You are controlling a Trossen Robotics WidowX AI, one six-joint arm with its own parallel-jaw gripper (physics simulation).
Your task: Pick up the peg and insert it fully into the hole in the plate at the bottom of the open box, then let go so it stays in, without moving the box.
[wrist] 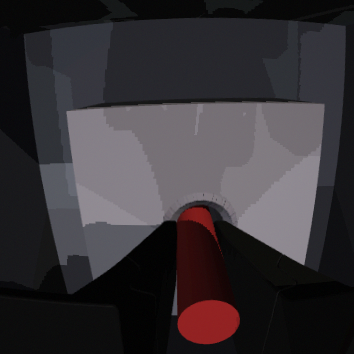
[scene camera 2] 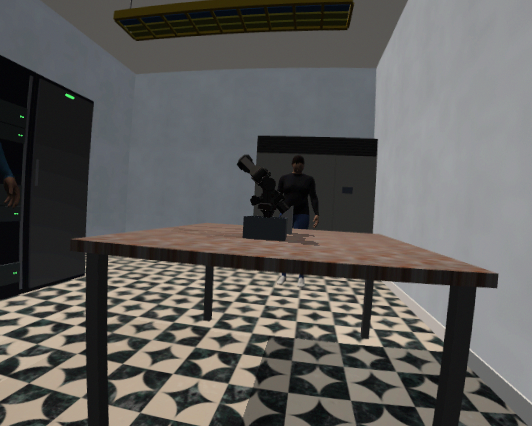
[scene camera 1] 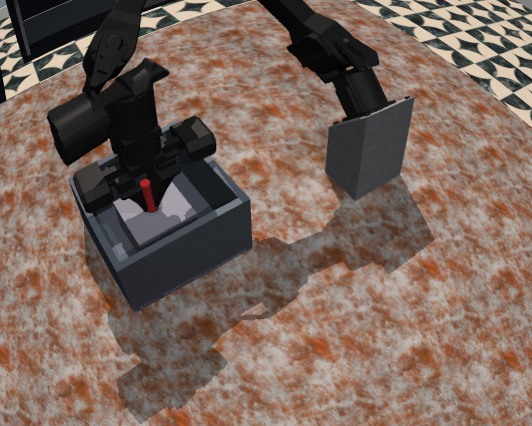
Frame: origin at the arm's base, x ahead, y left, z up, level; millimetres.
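Where they show: gripper, between the fingertips: [wrist: 194,231] [scene camera 1: 150,207]; arm's base, origin of its link: [scene camera 2: 286,211] [scene camera 1: 370,111].
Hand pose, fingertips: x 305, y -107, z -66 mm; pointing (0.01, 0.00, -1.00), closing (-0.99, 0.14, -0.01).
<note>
Each offset is from my fingertips to the top centre of the thing. "spot": to the spot under its first point. Level surfaces: height alone.
The red peg {46 mm up, 0 mm ahead, 1 mm right} [scene camera 1: 148,196] [wrist: 205,275] stands roughly upright, slightly tilted, between the fingers of my gripper [scene camera 1: 152,204] [scene camera 2: 267,214] [wrist: 194,231]. My gripper is shut on the peg and reaches down inside the open dark grey box {37 mm up, 2 mm back, 0 mm left} [scene camera 1: 190,260] [scene camera 2: 257,227]. In the wrist view the peg's lower end is within the round rim of the hole {spot: 0 mm up, 13 mm back, 5 mm right} [wrist: 227,214] in the pale plate {0 mm up, 2 mm back, 0 mm left} [scene camera 1: 150,231] [wrist: 120,165]. Part of the rim and the peg's depth in the hole are hidden by the fingers and the peg. The peg's upper end sticks up between the fingers.
The box walls surround the gripper closely. A grey block [scene camera 1: 382,145] stands to the right of the box, with black arm parts at its top. The box stands on the mottled table {61 mm down} [scene camera 1: 325,350] [scene camera 2: 380,250]. A person [scene camera 2: 299,187] stands behind the table.
</note>
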